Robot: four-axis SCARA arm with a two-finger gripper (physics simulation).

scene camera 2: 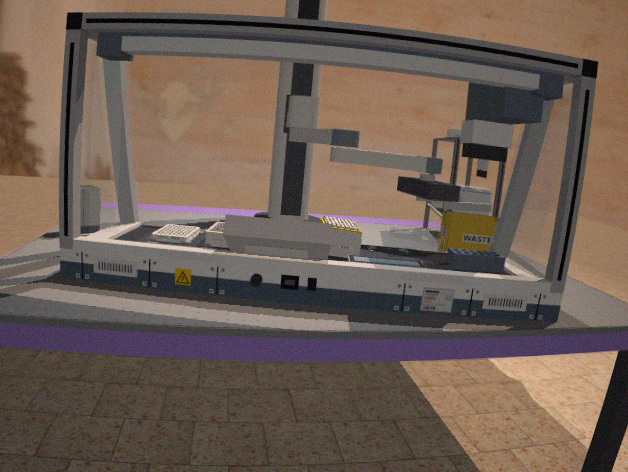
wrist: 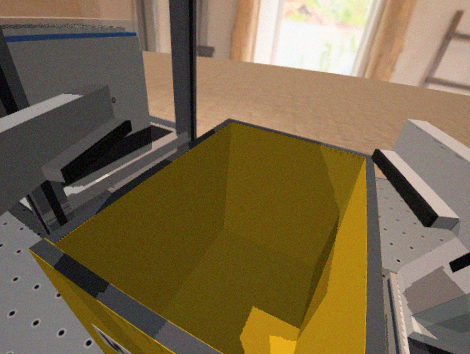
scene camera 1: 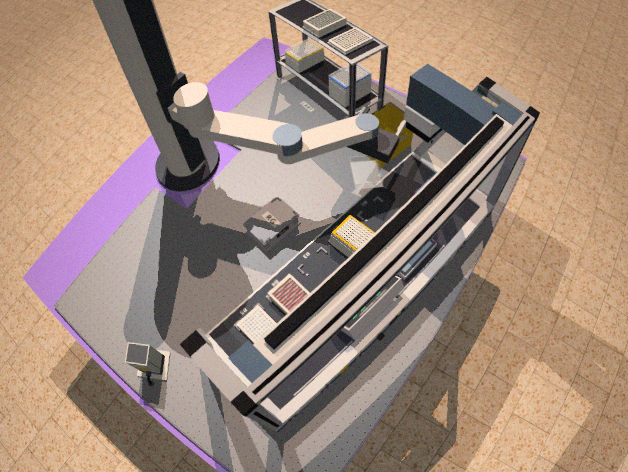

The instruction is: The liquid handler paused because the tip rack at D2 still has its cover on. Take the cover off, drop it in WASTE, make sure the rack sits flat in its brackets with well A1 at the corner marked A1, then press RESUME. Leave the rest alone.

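Frame: origin at the arm's base, x up, y left, z back, level; millimetres.
Where they show: gripper, fingertip midpoint: (wrist: 253,121) (scene camera 1: 386,113); arm's base at its link origin: (scene camera 1: 187,163).
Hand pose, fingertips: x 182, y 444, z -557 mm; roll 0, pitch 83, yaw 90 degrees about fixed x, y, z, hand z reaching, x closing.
Things, the pixels of their top centre, and the offset from my fingertips. "spot": a spot on its surface instead.
- yellow WASTE bin at its top centre: (wrist: 259,187) (scene camera 2: 474,216) (scene camera 1: 387,121) dx -34, dy -2, dz -8 mm
- screen at a spot on its surface: (scene camera 1: 419,256) spot: dx +264, dy -536, dz -364 mm
- pink-striped plate at its top centre: (scene camera 2: 229,227) (scene camera 1: 294,298) dx -86, dy -659, dz -104 mm
- white plate at its top centre: (scene camera 2: 176,230) (scene camera 1: 261,329) dx -103, dy -781, dz -82 mm
- RG box at its top centre: (scene camera 1: 270,218) dx -113, dy -484, dz +116 mm
My gripper (scene camera 1: 383,119) (scene camera 2: 455,204) (wrist: 253,121) is open and empty above the yellow WASTE bin (scene camera 1: 397,114) (scene camera 2: 469,220) (wrist: 350,245). In the wrist view its two fingers stand wide apart, one on each side of the bin's mouth. The clear cover is not between them; I cannot make it out inside the bin, where bright yellow patches show low down. The yellow-rimmed tip rack (scene camera 1: 353,233) (scene camera 2: 341,223) stands at D2 with its tip pattern showing; I see no cover on it. Its fit in the brackets and corner A1 are too small to tell. No RESUME label is readable by the screen (scene camera 1: 419,256).
A shelf rack (scene camera 1: 352,88) (wrist: 184,70) stands close behind the bin. The handler's blue-grey head (scene camera 1: 446,101) (scene camera 2: 500,103) is beside it. The long top beam (scene camera 1: 385,246) crosses above the deck. A pink-striped plate (scene camera 1: 289,293), a white plate (scene camera 1: 257,323) and an RG box (scene camera 1: 276,215) stand farther off.
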